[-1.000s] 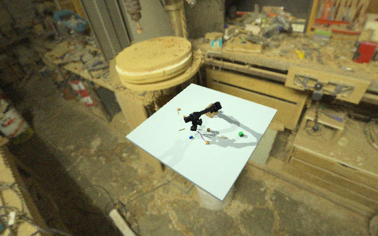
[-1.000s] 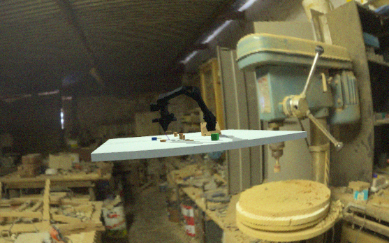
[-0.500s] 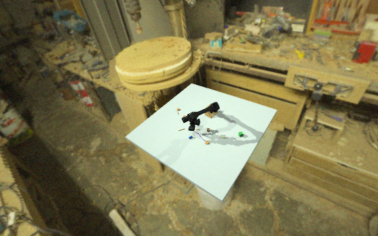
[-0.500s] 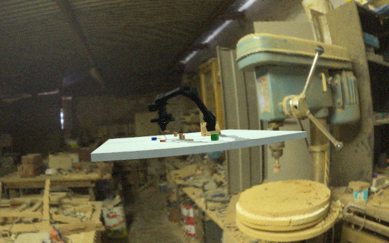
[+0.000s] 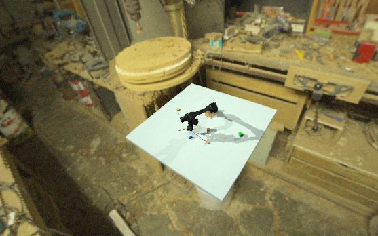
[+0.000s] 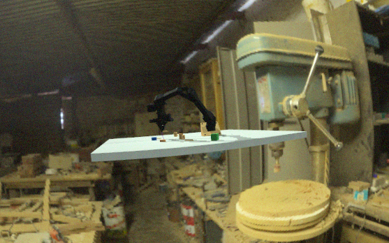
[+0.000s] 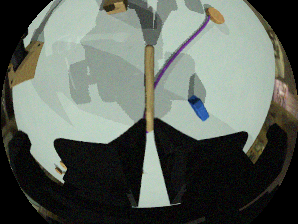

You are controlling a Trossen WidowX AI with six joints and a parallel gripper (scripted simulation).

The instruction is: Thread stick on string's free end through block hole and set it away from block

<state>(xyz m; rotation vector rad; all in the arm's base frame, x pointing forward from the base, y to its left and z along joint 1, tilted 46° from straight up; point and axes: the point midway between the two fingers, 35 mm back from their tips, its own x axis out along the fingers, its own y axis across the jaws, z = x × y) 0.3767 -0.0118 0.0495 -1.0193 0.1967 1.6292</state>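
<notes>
The wooden block is 13 cm behind my gripper tip, 12 cm to the left of it and 4 cm below it. From my gripper tip the other things lie so: round wooden button: 22 cm to the left, 5 cm below, 2 cm ahead; small blue piece: 7 cm ahead, 5 cm below, 4 cm to the left; thin wooden stick: 1 cm to the left, 1 cm behind.
</notes>
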